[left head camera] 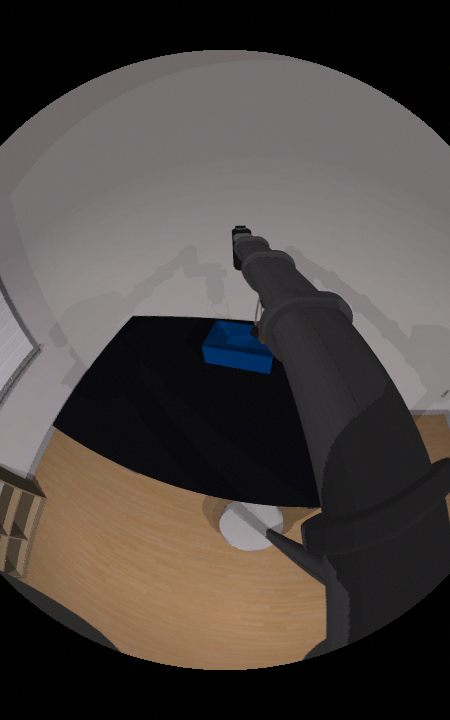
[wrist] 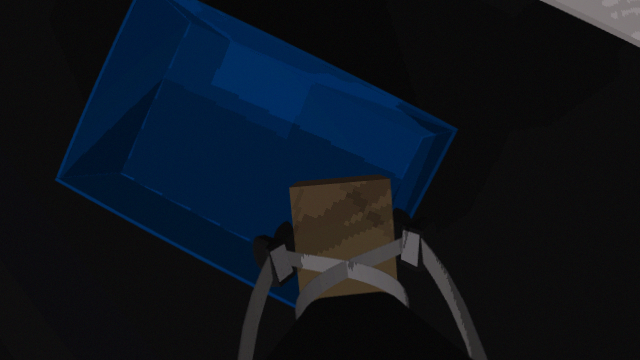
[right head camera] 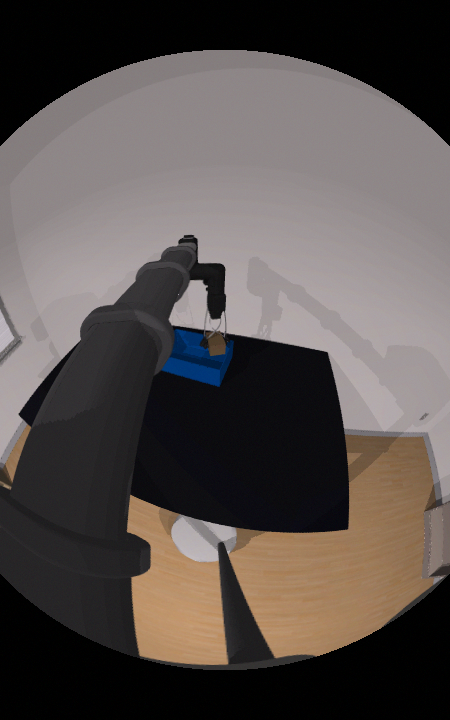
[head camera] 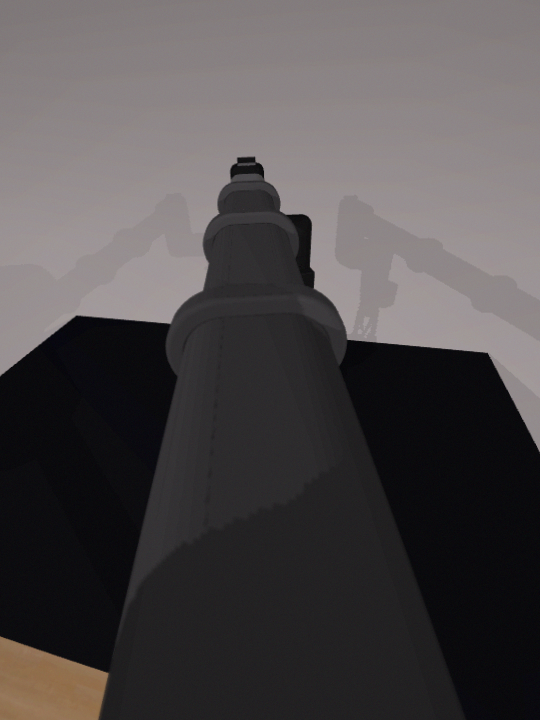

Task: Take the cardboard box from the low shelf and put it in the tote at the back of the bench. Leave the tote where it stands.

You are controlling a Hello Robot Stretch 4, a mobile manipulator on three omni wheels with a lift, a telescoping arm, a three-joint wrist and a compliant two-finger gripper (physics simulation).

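Frame: origin at the robot's base, x back, y right, z up, level; millimetres.
Seen in the pictures: gripper, fingertip midpoint: (wrist: 343, 235); robot's base, origin of the base link: (left head camera: 250, 521) (right head camera: 205, 532).
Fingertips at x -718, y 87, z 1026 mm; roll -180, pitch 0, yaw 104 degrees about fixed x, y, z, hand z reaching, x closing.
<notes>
Offsets run from my fingertips to a thing's top centre. "spot": to the spot under its first point. Level surfaces: height alone.
The brown cardboard box @[dx +3, dy +1, dz +46 mm] (right head camera: 216, 346) (wrist: 345, 210) is between the two fingertips of my gripper (right head camera: 215, 338) (wrist: 343, 235), which is shut on it. In the left head view a sliver of the box @[spot: dx +43, dy -19, dz +21 mm] (left head camera: 261, 337) shows beside the arm. The blue tote @[dx -49, dy -89, dz -40 mm] (left head camera: 238, 359) (right head camera: 195, 370) (wrist: 105, 107) stands at the back of the bench. In the wrist view the box overlaps the tote's right part and its near side. Its height above the tote's floor is not clear. The arm hides the tote in the head view and part of it in both side head views.
The black bench @[dz -140 mm] (head camera: 435, 465) (left head camera: 180, 419) (right head camera: 275, 424) stands against the grey wall. My extended arm (head camera: 261, 436) (left head camera: 350, 424) (right head camera: 95, 408) reaches over it. A white disc (left head camera: 249, 528) (right head camera: 198, 541) is on the wooden floor before the bench. A wooden shelf unit (left head camera: 32, 509) stands at far left.
</notes>
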